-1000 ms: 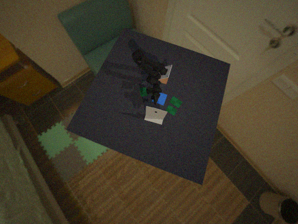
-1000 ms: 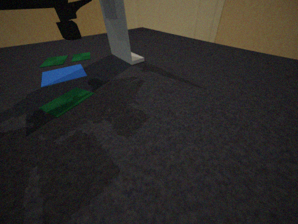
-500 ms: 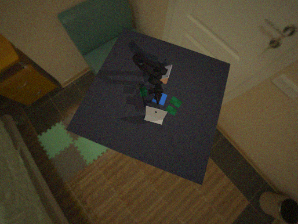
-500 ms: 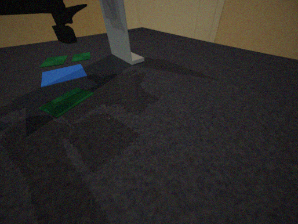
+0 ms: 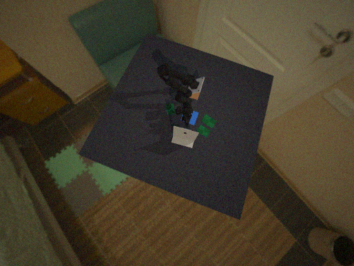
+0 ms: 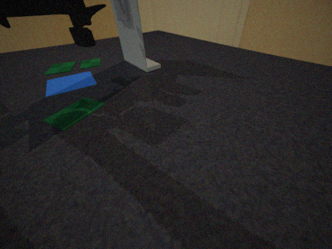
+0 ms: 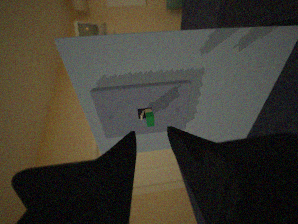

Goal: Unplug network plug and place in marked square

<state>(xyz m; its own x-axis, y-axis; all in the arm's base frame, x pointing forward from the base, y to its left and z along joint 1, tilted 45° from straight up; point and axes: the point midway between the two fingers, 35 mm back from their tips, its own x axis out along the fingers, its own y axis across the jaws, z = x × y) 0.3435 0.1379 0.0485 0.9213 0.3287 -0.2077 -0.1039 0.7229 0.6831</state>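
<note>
Right now the blue marked square is 150 mm behind my gripper tip, 20 mm to the right of it and 180 mm below it. The rest, counted from my gripper tip: white upright panel: 60 mm ahead, 10 mm to the left, 60 mm below.
</note>
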